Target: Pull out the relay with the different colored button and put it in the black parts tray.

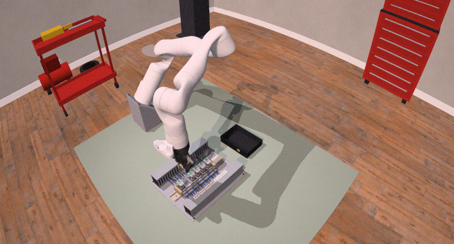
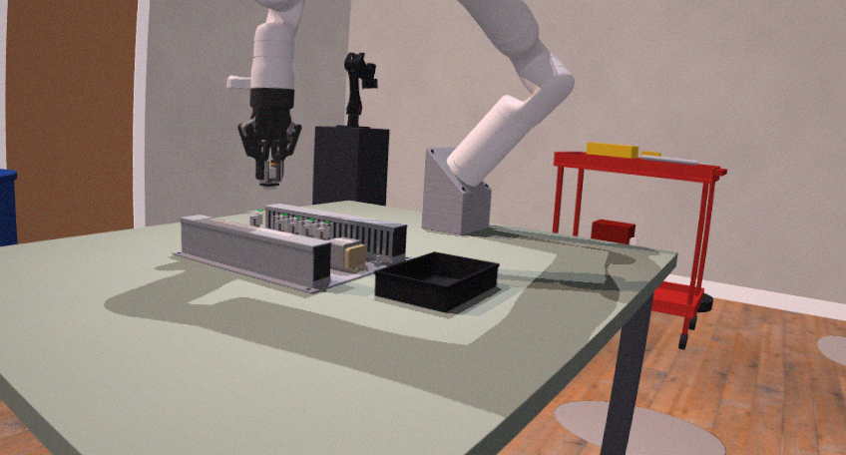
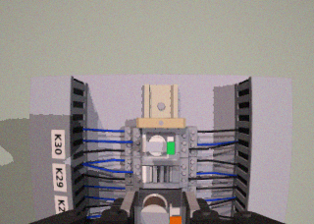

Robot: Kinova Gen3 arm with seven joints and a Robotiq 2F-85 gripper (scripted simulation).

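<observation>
Now: the black parts tray 10 mm ahead of my hand, 340 mm to the left of it and 120 mm below it.
</observation>
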